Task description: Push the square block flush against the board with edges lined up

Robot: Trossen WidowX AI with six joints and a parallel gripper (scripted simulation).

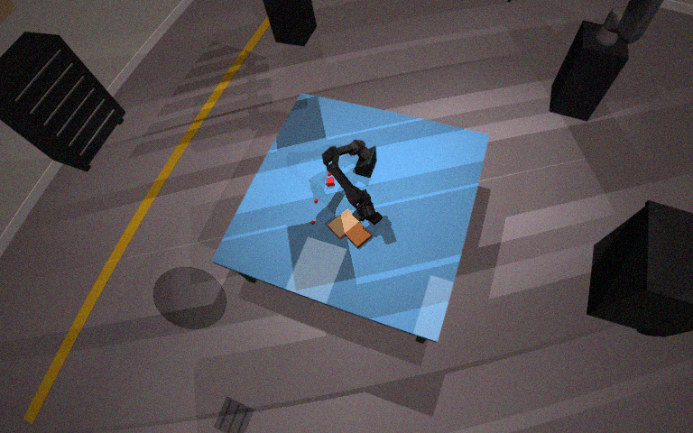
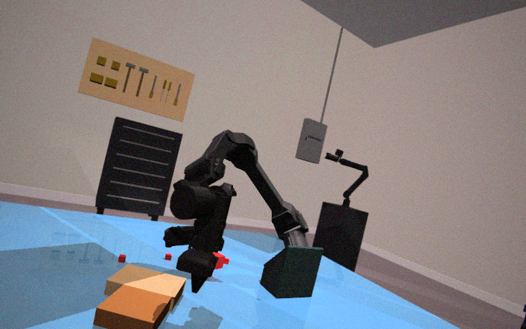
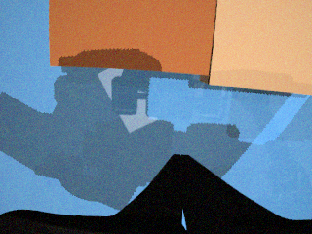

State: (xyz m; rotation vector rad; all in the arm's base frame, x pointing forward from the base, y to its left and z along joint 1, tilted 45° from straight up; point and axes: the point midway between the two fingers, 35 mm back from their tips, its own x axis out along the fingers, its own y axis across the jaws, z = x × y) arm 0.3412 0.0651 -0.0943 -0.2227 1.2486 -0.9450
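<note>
My gripper tip is now 12 cm to the left of the light tan board, 6 cm short of it and 4 cm above it. Also, from my gripper tip: orange square block 10 cm ahead, 4 cm below, 2 cm to the right; red cube 29 cm to the right, 17 cm behind, 4 cm below.
</note>
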